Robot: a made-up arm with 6 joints.
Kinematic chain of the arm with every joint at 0, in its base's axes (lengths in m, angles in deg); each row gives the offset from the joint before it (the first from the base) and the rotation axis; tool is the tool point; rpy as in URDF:
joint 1: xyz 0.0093 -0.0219 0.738 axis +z
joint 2: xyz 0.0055 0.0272 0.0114 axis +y
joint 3: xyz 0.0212 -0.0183 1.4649 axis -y
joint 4: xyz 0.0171 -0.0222 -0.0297 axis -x
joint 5: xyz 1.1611 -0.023 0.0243 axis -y
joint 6: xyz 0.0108 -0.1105 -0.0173 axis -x
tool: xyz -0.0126 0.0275 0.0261 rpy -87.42 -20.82 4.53
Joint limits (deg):
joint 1: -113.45..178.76
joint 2: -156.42..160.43
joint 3: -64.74..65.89
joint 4: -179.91..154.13
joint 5: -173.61..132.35
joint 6: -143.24..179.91
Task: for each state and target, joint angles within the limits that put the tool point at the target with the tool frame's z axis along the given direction. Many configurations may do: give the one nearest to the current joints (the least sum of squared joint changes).
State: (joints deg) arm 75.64 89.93 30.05 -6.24 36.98 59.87
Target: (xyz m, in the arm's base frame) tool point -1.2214 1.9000 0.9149 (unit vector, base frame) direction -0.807 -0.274 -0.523
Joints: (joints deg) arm 125.30 57.40 29.52 -19.22 44.73 51.15
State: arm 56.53 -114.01 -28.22 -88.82 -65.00 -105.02
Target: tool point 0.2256 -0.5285 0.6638 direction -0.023 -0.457 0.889
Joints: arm 102.32 -151.76 -62.82 -62.10 -89.13 -60.00
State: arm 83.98 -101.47 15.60 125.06 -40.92 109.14
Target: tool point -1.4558 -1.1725 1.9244 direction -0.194 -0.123 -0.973
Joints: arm 40.46 -86.18 22.17 136.73 -61.31 114.96
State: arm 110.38 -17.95 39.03 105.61 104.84 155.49
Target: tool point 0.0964 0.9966 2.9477 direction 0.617 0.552 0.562
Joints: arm 88.59 0.34 33.20 66.82 63.82 115.38
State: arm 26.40 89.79 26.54 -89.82 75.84 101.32
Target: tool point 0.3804 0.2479 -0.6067 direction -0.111 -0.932 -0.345
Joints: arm 48.39 110.72 -21.29 -74.75 125.12 120.63
